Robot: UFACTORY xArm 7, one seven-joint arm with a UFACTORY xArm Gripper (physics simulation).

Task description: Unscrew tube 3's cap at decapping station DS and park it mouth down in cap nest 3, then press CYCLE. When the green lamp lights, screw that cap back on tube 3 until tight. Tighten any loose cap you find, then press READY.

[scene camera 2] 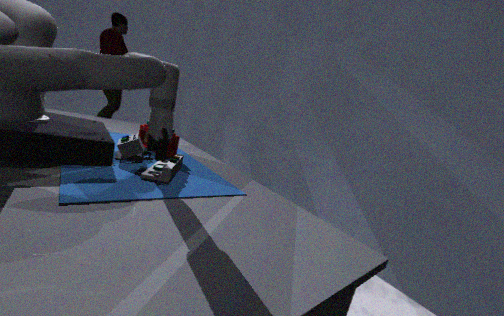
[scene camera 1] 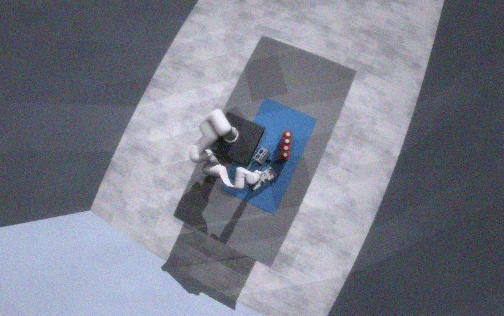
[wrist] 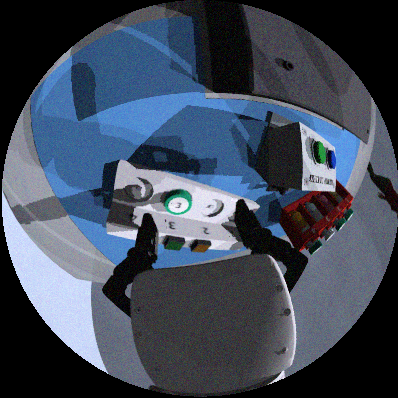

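Seen in the pictures: gripper, fingertip midpoint: [scene camera 2: 155, 155] [wrist: 194, 216]; arm's base, origin of the base link: [scene camera 1: 230, 134].
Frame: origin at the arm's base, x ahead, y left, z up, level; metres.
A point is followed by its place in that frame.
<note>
My gripper [wrist: 194, 216] {z -0.032, x 0.316, y -0.228 m} [scene camera 2: 160, 150] {z -0.032, x 0.316, y -0.228 m} is open and empty. In the wrist view its fingers stand apart over the near side of the white cap nest block [wrist: 189, 227] {z -0.057, x 0.365, y -0.238 m} [scene camera 1: 268, 174] {z -0.075, x 0.385, y -0.185 m} [scene camera 2: 161, 171] {z -0.074, x 0.325, y -0.271 m}. A green-rimmed cap [wrist: 178, 202] {z -0.065, x 0.322, y -0.242 m} marked 3 sits in nest 3, between the fingertips' directions and a little beyond them. Nests 4 [wrist: 139, 189] {z -0.078, x 0.298, y -0.285 m} and 2 [wrist: 214, 207] {z -0.077, x 0.358, y -0.199 m} show no cap; nest 1 is hidden by the right finger. A green lamp [wrist: 174, 243] {z -0.032, x 0.358, y -0.260 m} and an orange lamp [wrist: 201, 245] {z -0.032, x 0.379, y -0.228 m} are on the near face; whether either is lit I cannot tell.
The box [wrist: 310, 175] {z -0.009, x 0.278, y -0.104 m} [scene camera 1: 261, 154] {z -0.014, x 0.275, y -0.046 m} [scene camera 2: 131, 146] {z -0.034, x 0.270, y -0.120 m} with green [wrist: 320, 151] {z -0.016, x 0.254, y -0.084 m} and blue [wrist: 331, 159] {z -0.016, x 0.267, y -0.044 m} buttons stands right of the block. Beyond it is the red tube rack [wrist: 295, 227] {z -0.028, x 0.427, y -0.042 m} [scene camera 1: 286, 144] [scene camera 2: 175, 144] {z -0.027, x 0.471, y -0.034 m}. A dark base plate [scene camera 1: 242, 142] {z -0.004, x 0.109, y -0.025 m} borders the blue mat [scene camera 1: 295, 120] {z -0.086, x 0.440, y 0.310 m}.
</note>
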